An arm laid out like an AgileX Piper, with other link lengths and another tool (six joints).
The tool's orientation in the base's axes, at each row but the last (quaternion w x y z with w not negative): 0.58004, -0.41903, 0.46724, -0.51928; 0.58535, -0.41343, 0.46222, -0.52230; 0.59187, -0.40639, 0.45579, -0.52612; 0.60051, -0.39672, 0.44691, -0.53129; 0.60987, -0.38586, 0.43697, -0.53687; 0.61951, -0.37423, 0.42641, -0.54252; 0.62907, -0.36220, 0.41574, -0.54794
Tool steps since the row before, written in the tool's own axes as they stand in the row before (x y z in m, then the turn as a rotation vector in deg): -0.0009, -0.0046, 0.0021, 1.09, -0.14, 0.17; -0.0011, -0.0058, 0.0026, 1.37, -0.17, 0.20; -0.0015, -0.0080, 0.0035, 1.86, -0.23, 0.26; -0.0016, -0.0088, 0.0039, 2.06, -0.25, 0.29; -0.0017, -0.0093, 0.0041, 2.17, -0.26, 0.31; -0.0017, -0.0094, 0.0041, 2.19, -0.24, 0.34; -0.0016, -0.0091, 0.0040, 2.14, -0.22, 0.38
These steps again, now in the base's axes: 0.0011, 0.0004, 0.0050, 0.16, -1.10, 0.06; 0.0012, 0.0004, 0.0063, 0.19, -1.38, 0.06; 0.0013, 0.0006, 0.0087, 0.25, -1.87, 0.08; 0.0012, 0.0005, 0.0097, 0.28, -2.07, 0.08; 0.0009, 0.0005, 0.0103, 0.30, -2.19, 0.09; 0.0004, 0.0005, 0.0104, 0.34, -2.20, 0.08; 0.0001, 0.0003, 0.0101, 0.38, -2.15, 0.08
